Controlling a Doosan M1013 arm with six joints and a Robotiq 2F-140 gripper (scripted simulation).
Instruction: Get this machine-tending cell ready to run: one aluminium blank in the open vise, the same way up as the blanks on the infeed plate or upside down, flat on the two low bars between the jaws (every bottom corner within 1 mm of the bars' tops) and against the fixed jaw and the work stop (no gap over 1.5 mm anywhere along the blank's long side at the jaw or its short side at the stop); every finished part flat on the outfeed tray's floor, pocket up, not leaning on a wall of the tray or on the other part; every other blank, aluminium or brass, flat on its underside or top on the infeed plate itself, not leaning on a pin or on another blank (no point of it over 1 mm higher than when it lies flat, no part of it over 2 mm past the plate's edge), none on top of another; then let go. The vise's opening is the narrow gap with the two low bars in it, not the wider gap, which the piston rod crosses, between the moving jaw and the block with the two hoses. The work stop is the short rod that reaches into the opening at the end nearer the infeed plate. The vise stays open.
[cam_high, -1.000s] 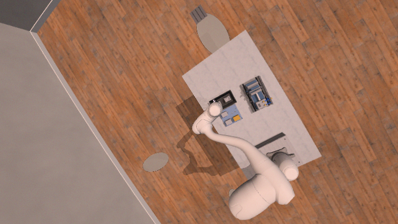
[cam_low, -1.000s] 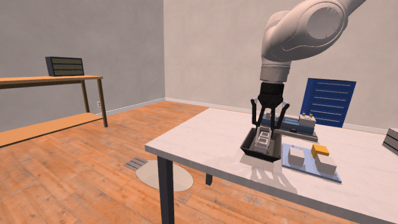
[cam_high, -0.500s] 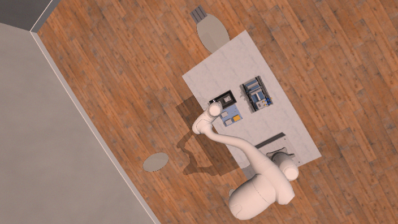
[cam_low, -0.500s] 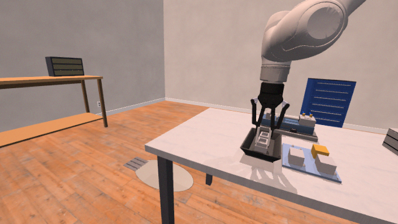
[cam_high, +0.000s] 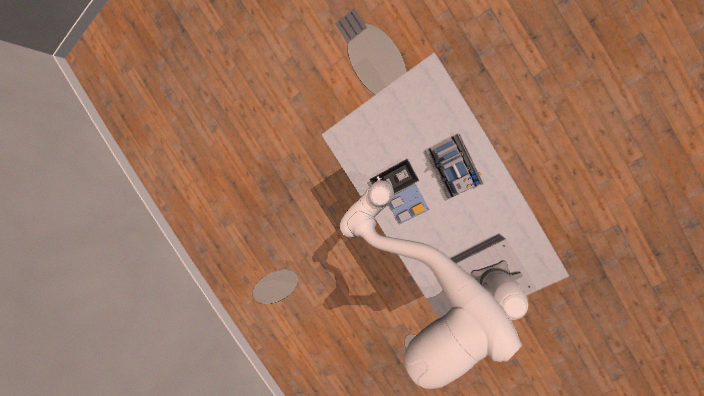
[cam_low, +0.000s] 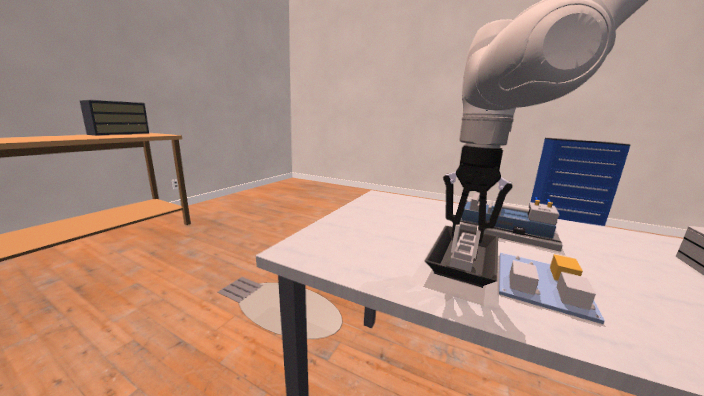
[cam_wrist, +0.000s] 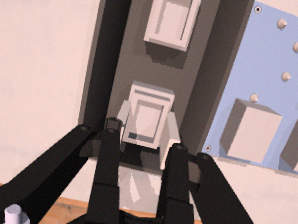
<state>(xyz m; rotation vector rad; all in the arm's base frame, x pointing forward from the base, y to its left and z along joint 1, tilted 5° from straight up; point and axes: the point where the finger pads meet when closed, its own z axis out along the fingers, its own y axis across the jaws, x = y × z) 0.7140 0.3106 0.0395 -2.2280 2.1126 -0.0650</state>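
My gripper is now 16 cm past the infeed plate, 8 cm above it and 6 cm to the left of it. Also, from my hand: brass blank (21 cm behind, 11 cm to the right, 6 cm below); then dark work stop rod (32 cm to the right, 1 cm above); then fixed jaw (36 cm to the right, 3 cm ahead).
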